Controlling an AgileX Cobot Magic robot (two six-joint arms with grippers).
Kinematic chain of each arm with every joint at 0, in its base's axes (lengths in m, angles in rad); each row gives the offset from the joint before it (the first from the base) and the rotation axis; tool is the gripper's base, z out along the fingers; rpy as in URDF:
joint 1: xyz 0 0 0.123 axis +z
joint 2: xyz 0 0 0 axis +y
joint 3: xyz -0.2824 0 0.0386 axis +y
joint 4: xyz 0.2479 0 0.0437 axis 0.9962 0 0.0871
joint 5: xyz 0 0 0 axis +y
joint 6: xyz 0.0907 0 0.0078 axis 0.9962 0 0.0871
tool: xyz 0 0 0 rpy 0 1.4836 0
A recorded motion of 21 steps. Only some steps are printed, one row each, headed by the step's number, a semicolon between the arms.
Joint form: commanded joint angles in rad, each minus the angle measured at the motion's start. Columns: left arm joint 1, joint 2, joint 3, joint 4, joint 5, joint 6; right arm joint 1, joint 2, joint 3, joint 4, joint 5, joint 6.
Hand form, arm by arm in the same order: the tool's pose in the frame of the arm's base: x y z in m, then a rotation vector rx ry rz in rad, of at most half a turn. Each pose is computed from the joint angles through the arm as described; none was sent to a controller.
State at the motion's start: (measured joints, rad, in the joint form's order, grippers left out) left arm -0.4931 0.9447 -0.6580 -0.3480 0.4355 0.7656; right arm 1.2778 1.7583 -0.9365 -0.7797 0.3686 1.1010
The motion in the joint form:
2: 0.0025 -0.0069 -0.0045 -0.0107 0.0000 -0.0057; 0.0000 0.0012 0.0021 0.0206 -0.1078 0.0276
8: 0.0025 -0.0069 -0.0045 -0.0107 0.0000 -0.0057; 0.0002 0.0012 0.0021 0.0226 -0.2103 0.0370
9: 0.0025 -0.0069 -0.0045 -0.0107 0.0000 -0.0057; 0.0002 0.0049 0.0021 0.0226 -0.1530 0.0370
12: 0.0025 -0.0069 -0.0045 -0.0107 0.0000 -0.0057; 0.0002 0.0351 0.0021 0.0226 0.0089 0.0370
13: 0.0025 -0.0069 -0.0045 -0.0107 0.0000 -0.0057; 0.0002 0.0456 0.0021 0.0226 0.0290 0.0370
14: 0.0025 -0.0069 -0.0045 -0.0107 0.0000 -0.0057; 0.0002 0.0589 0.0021 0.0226 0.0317 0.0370
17: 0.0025 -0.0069 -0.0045 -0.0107 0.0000 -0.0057; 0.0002 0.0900 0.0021 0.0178 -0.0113 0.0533
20: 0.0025 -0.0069 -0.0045 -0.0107 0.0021 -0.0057; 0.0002 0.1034 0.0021 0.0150 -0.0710 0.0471
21: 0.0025 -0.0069 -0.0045 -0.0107 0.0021 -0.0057; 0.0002 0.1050 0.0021 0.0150 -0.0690 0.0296
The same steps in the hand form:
2: 0.1602 -0.1009 0.2973 1.0411 1.9025 -0.1947; 0.1151 0.3253 0.1689 -1.0274 2.3264 0.4716
8: 0.1602 -0.1009 0.2973 1.0411 1.9025 -0.1947; 0.1107 0.3328 0.1724 -1.0374 2.2919 0.6056
9: 0.1602 -0.1009 0.2973 1.0411 1.9025 -0.1947; 0.1132 0.3289 0.1691 -1.0269 2.3186 0.5301
12: 0.1602 -0.1009 0.2973 1.0411 1.9025 -0.1947; 0.1199 0.3175 0.1542 -1.0025 2.3961 0.2950
13: 0.1602 -0.1009 0.2973 1.0411 1.9025 -0.1947; 0.1207 0.3161 0.1503 -1.0022 2.4084 0.2588
14: 0.1602 -0.1009 0.2973 1.0411 1.9025 -0.1947; 0.1209 0.3162 0.1457 -1.0076 2.4172 0.2424
17: 0.1602 -0.1009 0.2973 1.0411 1.9025 -0.1947; 0.1196 0.3203 0.1360 -1.0173 2.4294 0.2724
20: 0.1600 -0.1009 0.2972 1.0425 1.9040 -0.1953; 0.1174 0.3253 0.1327 -1.0473 2.4149 0.3349
21: 0.1600 -0.1009 0.2972 1.0425 1.9040 -0.1953; 0.1175 0.3251 0.1321 -1.0680 2.4059 0.3248

